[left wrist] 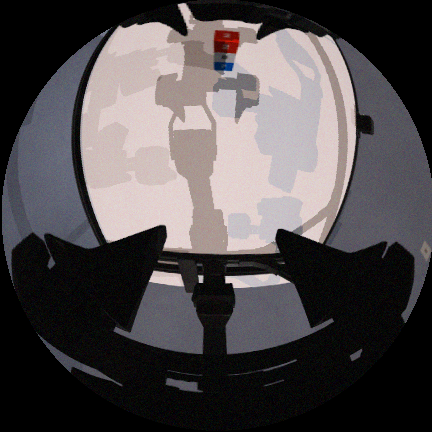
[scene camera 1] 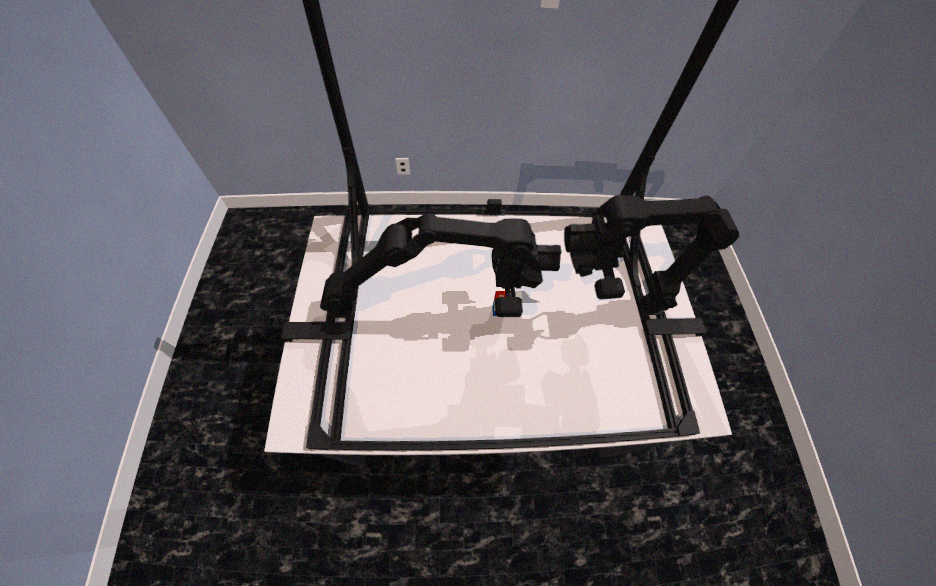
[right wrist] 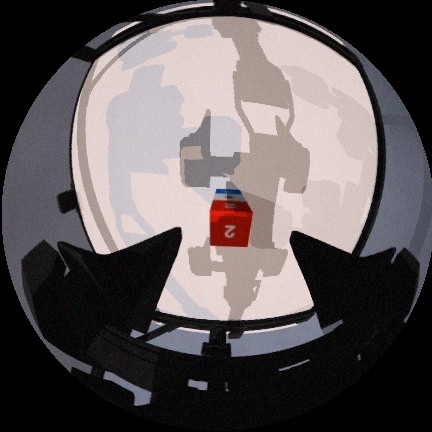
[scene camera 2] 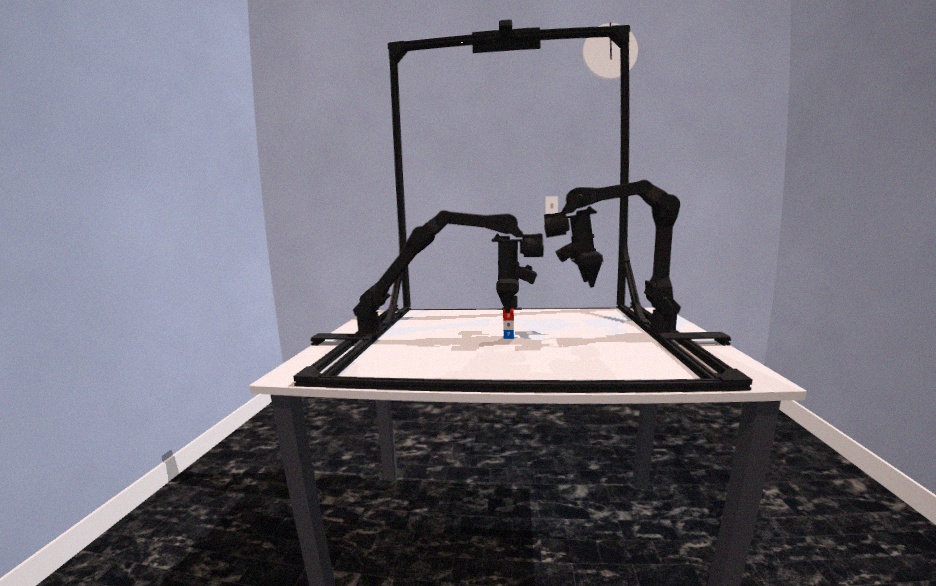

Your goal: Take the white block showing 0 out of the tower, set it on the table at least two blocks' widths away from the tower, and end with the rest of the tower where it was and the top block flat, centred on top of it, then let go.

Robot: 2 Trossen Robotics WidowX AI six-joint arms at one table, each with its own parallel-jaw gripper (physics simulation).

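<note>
The tower stands upright: a red block showing 2 on top, the white block showing 0 in the middle, a blue block showing 7 at the bottom. My right gripper is open and points down at the tower's top; its fingertips lie on either side of the red block in the wrist views. The exact height gap is unclear. My left gripper is open, empty and high, to the tower's right in the scene views.
The white table carries a black frame around its work area, with uprights and a crossbar overhead. Shadows of both arms fall across the table. The two arms' upper parts are close together in the scene views.
</note>
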